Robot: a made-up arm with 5 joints.
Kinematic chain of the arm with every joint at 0, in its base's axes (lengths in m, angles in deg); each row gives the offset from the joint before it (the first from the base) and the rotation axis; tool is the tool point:
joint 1: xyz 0 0 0.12 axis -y
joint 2: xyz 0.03 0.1 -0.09 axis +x
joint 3: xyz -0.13 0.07 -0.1 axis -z
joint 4: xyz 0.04 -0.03 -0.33 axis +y
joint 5: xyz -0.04 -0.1 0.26 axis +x
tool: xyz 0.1 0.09 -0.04
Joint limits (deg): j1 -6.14..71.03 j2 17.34..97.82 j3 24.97..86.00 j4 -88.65..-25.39 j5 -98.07..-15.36
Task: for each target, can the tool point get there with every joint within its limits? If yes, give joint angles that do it. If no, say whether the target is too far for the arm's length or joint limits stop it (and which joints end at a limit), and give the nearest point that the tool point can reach.
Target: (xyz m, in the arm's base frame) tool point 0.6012 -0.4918 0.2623
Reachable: no: joint limits stop it (at a limit: joint 1, joint 2, joint 3, joint 4, joint 5) | nearest point 0.2831 0.0746 -0.1466 | short by 0.768 m
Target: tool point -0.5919 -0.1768 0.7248
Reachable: no: joint limits stop it (at a limit: joint 1, joint 2, joint 3, joint 5) | nearest point -0.2758 0.3795 0.2538 | short by 0.794 m
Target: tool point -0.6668 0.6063 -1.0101
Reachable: no: too far | nearest point -0.2636 0.3157 -0.3268 | short by 0.845 m
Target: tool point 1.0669 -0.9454 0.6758
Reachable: no: too far | nearest point 0.2831 0.0746 -0.1466 | short by 1.527 m
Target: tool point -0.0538 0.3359 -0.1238
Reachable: yes | joints 29.99 52.41 65.42 -37.73 -22.82
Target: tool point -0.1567 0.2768 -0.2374
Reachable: yes | joints 9.98 24.18 53.44 -56.03 -46.04
